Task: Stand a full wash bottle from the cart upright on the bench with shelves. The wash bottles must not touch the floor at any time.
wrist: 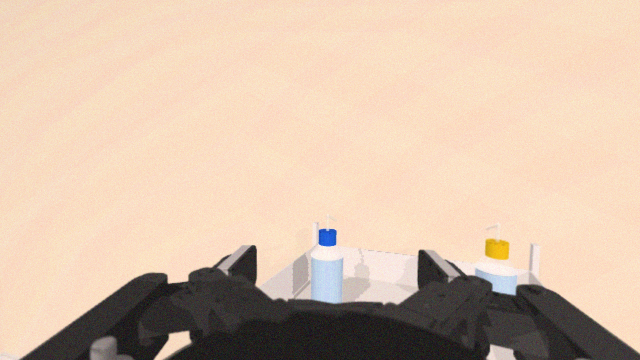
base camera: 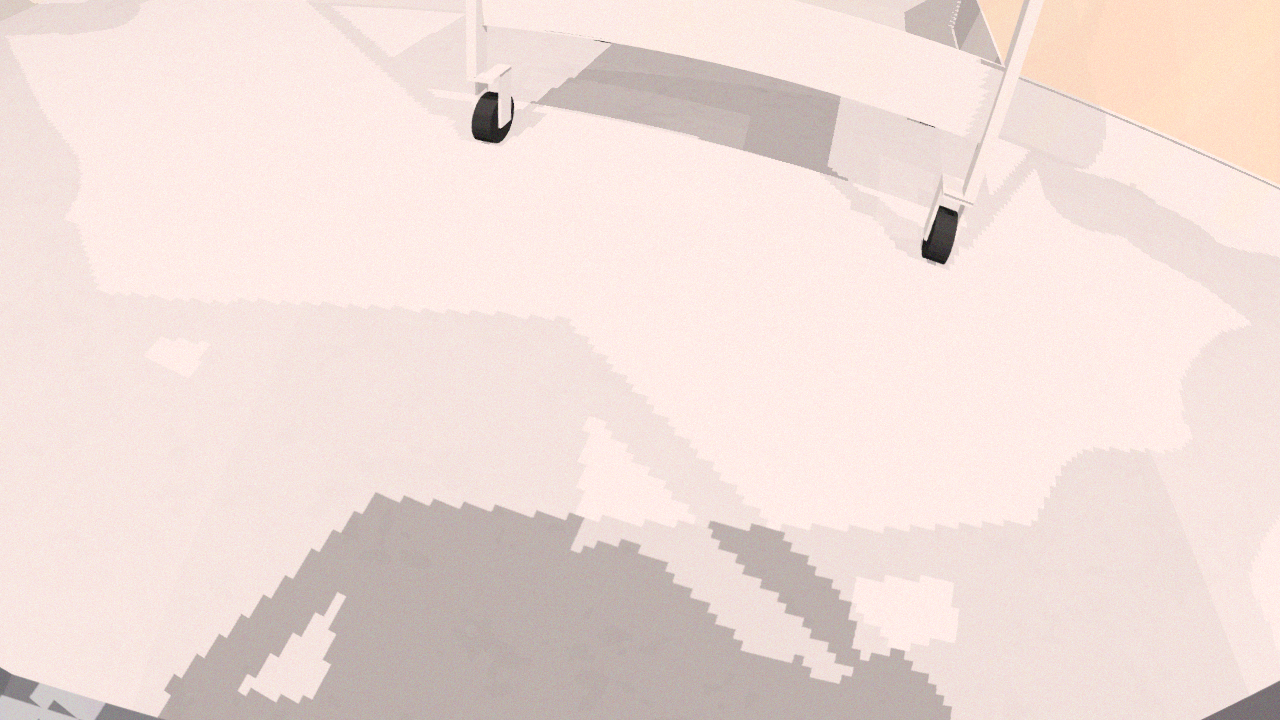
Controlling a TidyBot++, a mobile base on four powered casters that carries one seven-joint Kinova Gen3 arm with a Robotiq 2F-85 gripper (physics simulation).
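Frame: origin at the arm's base, x ahead, y left, z up, level; millimetres.
Seen in the pictures: gripper, fingertip midpoint: (wrist: 335, 265).
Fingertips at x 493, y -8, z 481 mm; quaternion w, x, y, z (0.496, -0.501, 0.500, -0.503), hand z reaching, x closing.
Offsets run from my fingertips to a thing's top centre. Level surfaces: height alone.
A wash bottle with a blue cap {371 mm ahead, 10 mm left, 41 mm down} (wrist: 327, 277) stands upright on the white cart (wrist: 382, 290) (base camera: 716, 80), light blue in its body. In the wrist view it shows between the two fingers, beyond them and a little left of the middle. A wash bottle with a yellow cap {335 mm ahead, 259 mm right, 41 mm down} (wrist: 496, 272) stands upright at the cart's right side, behind the right finger's linkage. The lower parts of both bottles are hidden by the gripper. My gripper (wrist: 335, 265) is open, its fingers wide apart and touching neither bottle. The bench with shelves does not show in either view.
In the base camera view the cart's two near casters, one at the left (base camera: 492, 117) and one at the right (base camera: 939, 234), stand on the pale floor {878 mm down} (base camera: 447, 232). Thin white corner posts rise from the cart. A peach wall (wrist: 320, 100) is behind the cart.
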